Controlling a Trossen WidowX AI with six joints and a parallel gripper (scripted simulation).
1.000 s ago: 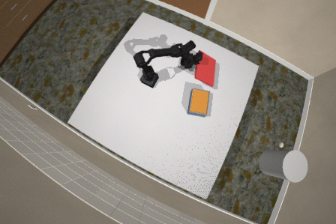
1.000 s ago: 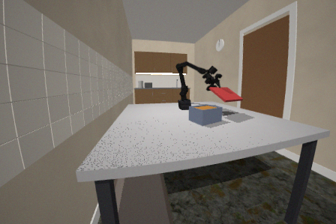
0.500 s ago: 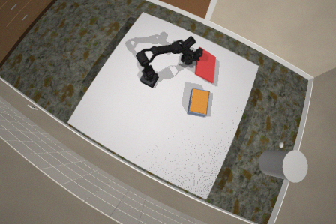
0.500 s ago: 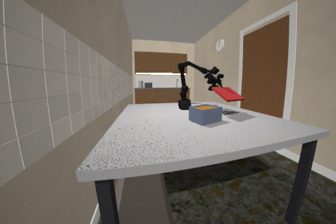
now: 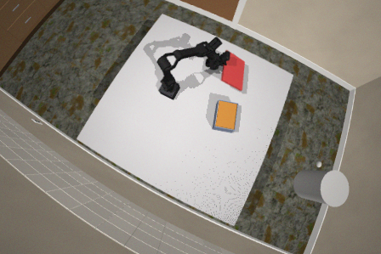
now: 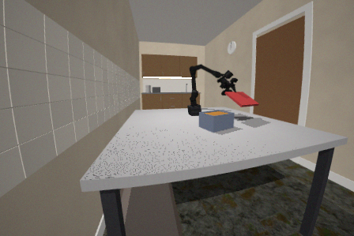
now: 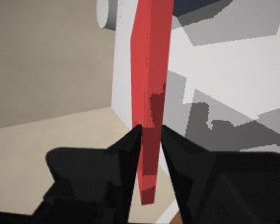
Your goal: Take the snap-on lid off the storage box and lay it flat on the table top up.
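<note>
The red lid lies 100 mm ahead of my hand, 60 mm below it and 10 mm to the left of it. Also, from my hand: storage box (290 mm to the right, 200 mm below, 130 mm ahead).
</note>
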